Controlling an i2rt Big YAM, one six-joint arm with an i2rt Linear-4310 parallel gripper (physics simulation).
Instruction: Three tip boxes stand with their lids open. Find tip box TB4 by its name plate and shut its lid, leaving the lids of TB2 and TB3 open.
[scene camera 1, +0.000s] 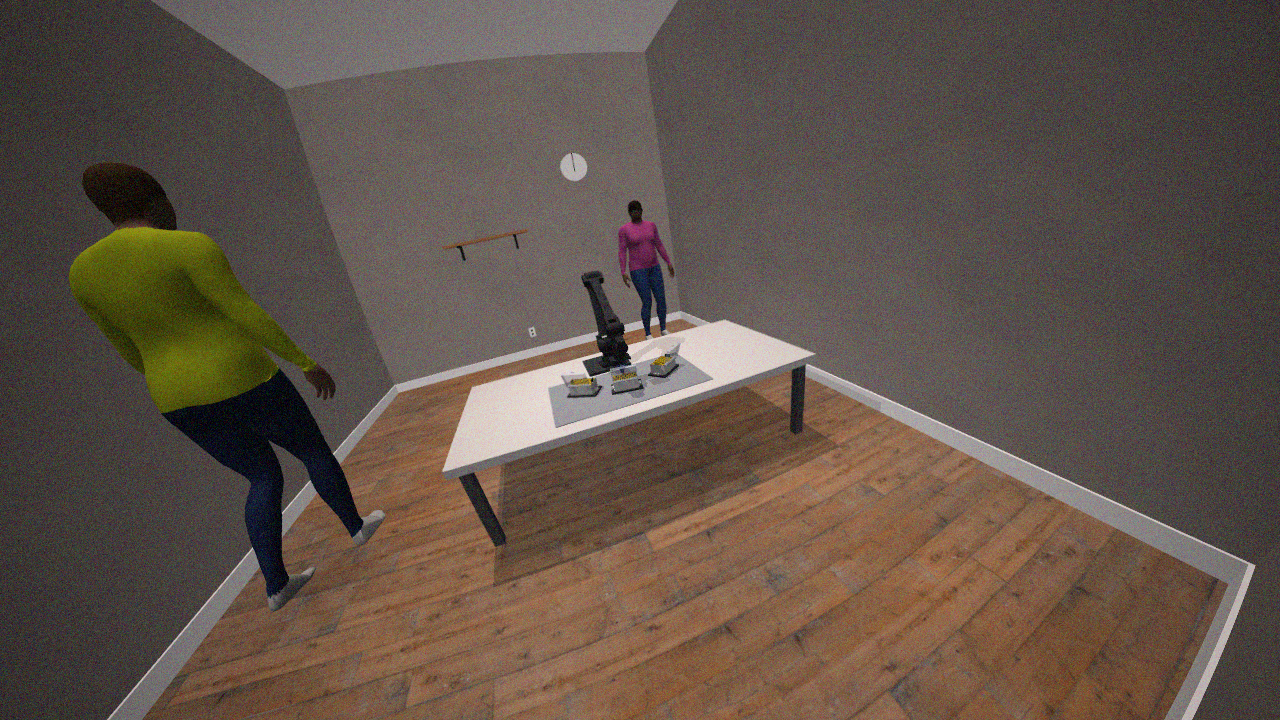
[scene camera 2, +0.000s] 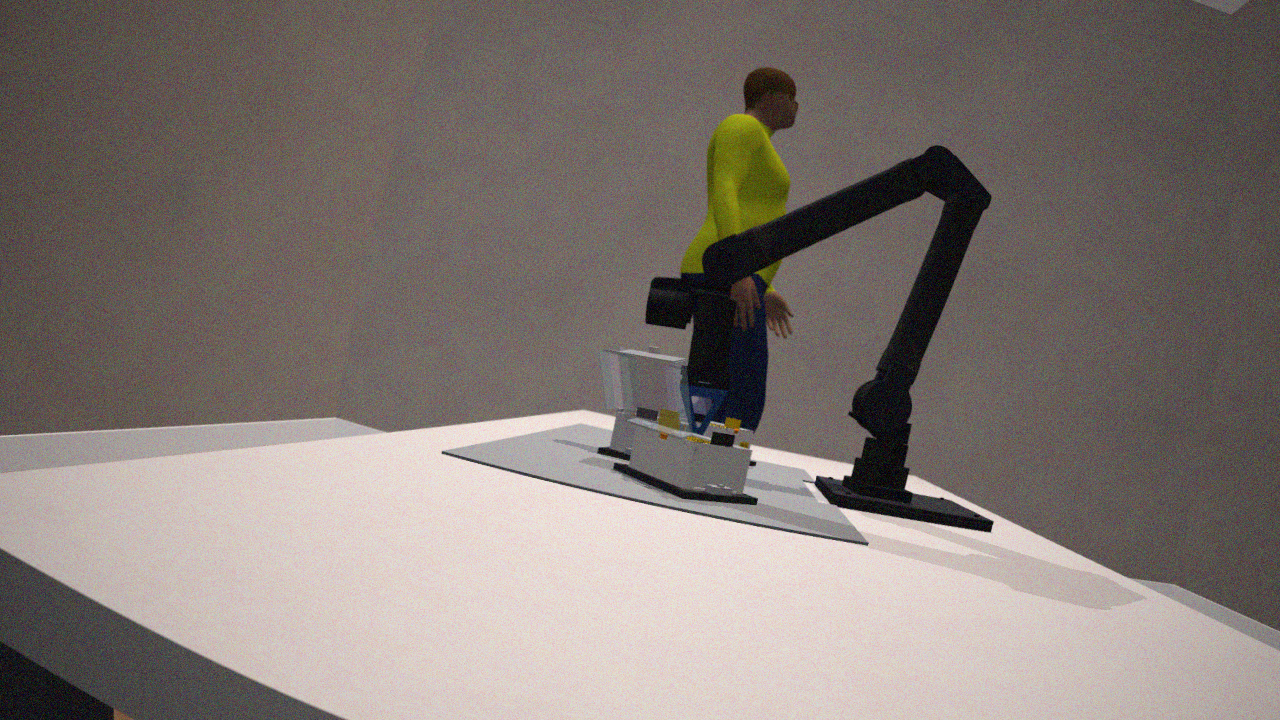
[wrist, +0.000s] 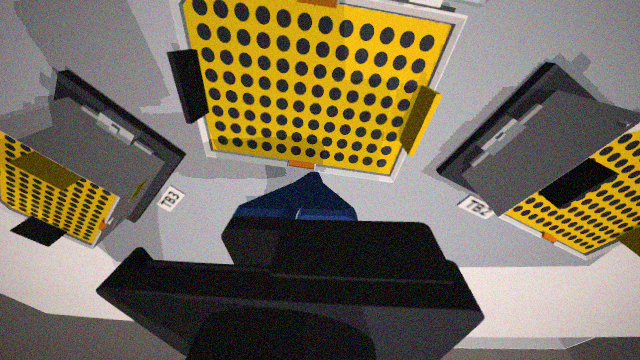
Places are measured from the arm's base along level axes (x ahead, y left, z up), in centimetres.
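Pixels of known places: gripper, fingertip midpoint: (scene camera 1: 622, 374) (wrist: 314, 179); arm's base, origin of the base link: (scene camera 1: 610, 363) (scene camera 2: 875, 493).
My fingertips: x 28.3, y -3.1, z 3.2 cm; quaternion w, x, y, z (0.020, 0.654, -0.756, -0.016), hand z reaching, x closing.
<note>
For each thing: its top centre in the pictures, then the offset to it from my fingertips. "pt": a spot on its surface instead. Level surfaces: height alone.
- middle tip box, surface spot: (wrist: 300, 167) pt dx +2.1, dy +0.4, dz +1.4 cm
- clear lid, surface spot: (scene camera 2: 640, 385) pt dx +9.2, dy +25.6, dz +6.2 cm
- TB3's name plate, surface spot: (wrist: 171, 198) pt dx -3.6, dy +18.8, dz -4.4 cm
- left box, middle of its top: (scene camera 2: 702, 434) (wrist: 60, 213) (scene camera 1: 660, 359) dx +0.9, dy +22.0, dz +2.0 cm
- TB2's plate, surface spot: (wrist: 476, 205) pt dx -9.3, dy -16.0, dz -4.4 cm
- right box, middle of its top: (wrist: 597, 223) (scene camera 2: 722, 422) (scene camera 1: 582, 379) dx -5.3, dy -19.6, dz +2.0 cm
- grey mat, its level: dz -4.6 cm
- white table, its level: dz -4.9 cm
The middle tip box (wrist: 300, 167) (scene camera 1: 625, 385) has a yellow rack and faces the arm. Its own plate does not show; TB3 and TB2 plates stand to each side. In scene camera 2 a clear lid (scene camera 2: 640, 385) stands open, behind the nearest box. My gripper (wrist: 314, 179) (scene camera 2: 702, 425) is shut and empty, its blue tips low, close by the middle box's arm-side edge in the wrist view; contact cannot be told. TB3's name plate (wrist: 171, 198) is by the left box (wrist: 130, 172), TB2's plate (wrist: 476, 205) by the right box (wrist: 530, 145). Their lids are outside the wrist view.
The boxes stand on a grey mat (scene camera 1: 572, 413) (scene camera 2: 528, 461) on a white table (scene camera 1: 501, 429) (scene camera 2: 447, 573). The arm's base (scene camera 2: 904, 504) is beside the mat. A person in a yellow top (scene camera 1: 161, 313) (scene camera 2: 738, 179) and one in pink (scene camera 1: 640, 246) stand away from the table.
</note>
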